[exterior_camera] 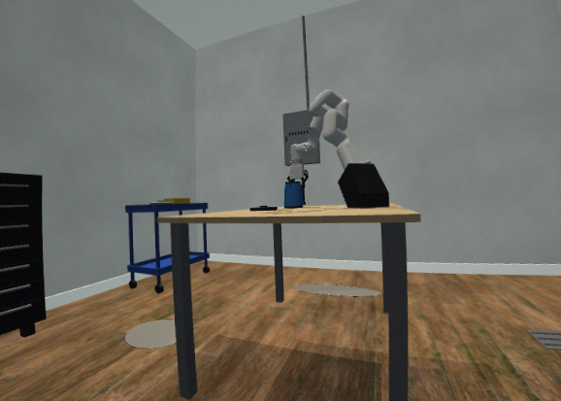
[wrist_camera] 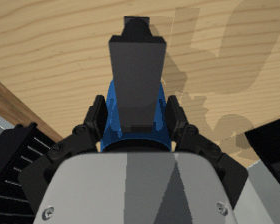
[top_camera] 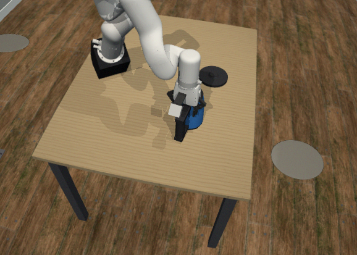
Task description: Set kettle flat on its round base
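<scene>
My hand is 1 cm short of the blue kettle, 3 cm to the right of it and 5 cm above it. The rest, counted from my hand: round black base: 13 cm ahead, 36 cm to the left, 13 cm below.
</scene>
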